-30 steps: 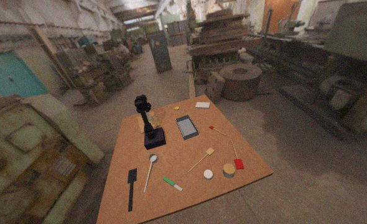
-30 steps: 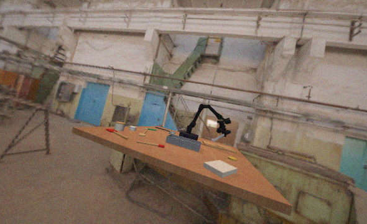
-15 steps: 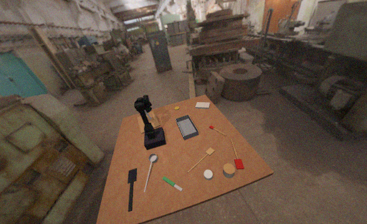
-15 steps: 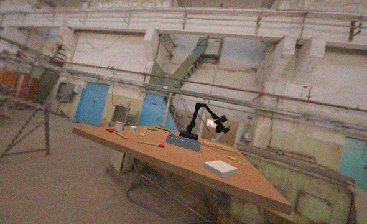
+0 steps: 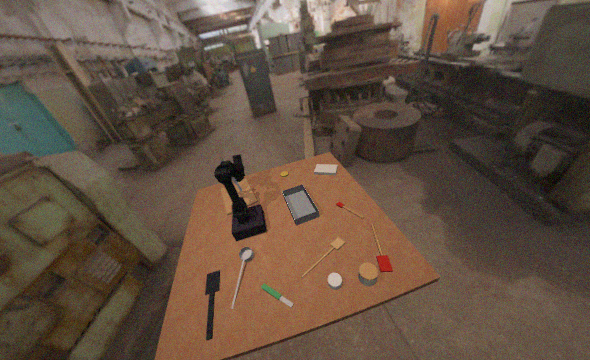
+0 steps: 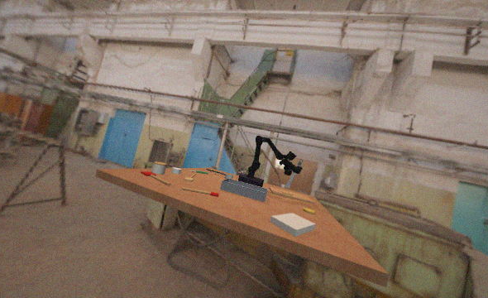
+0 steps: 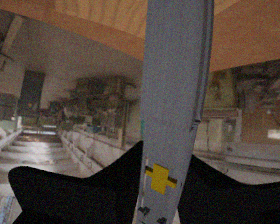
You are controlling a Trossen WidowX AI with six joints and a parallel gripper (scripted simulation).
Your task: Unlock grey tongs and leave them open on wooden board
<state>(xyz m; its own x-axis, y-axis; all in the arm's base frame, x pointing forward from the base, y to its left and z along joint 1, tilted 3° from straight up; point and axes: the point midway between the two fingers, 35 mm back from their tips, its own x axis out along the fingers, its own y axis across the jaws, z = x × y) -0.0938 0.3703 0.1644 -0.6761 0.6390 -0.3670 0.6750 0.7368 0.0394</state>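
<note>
The yellow lock is 2 cm to the right of my gripper tip, 2 cm ahead of it and 1 cm above it. Round my gripper tip: yellow disc 41 cm ahead, 21 cm below, 12 cm to the left; roasting tin 48 cm ahead, 30 cm to the right, 19 cm below; wooden board 21 cm below, 2 cm to the right, 1 cm ahead.
</note>
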